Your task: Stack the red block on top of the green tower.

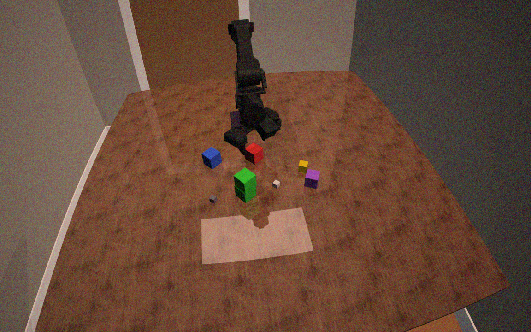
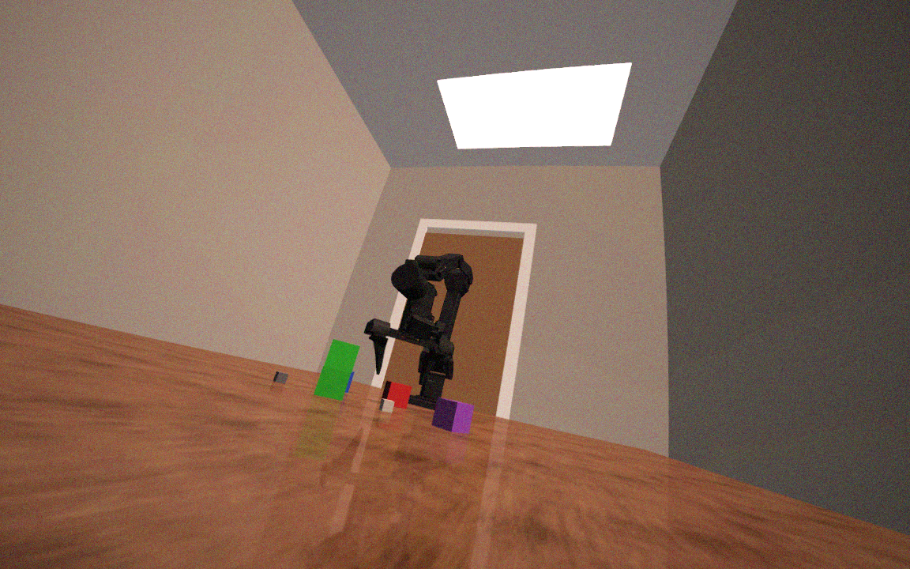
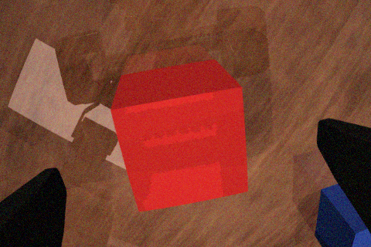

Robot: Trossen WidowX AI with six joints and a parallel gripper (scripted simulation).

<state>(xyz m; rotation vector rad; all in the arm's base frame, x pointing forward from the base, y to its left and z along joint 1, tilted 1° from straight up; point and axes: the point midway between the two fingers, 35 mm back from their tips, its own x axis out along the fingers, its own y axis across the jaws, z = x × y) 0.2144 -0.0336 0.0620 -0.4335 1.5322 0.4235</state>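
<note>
Right now my gripper tip is 3 cm above the red block. Also, from my gripper tip: yellow cube 10 cm ahead, 13 cm to the left, 4 cm below; then small white cube 14 cm ahead, 3 cm to the left, 4 cm below; then blue cube 3 cm behind, 14 cm to the right, 3 cm below.
</note>
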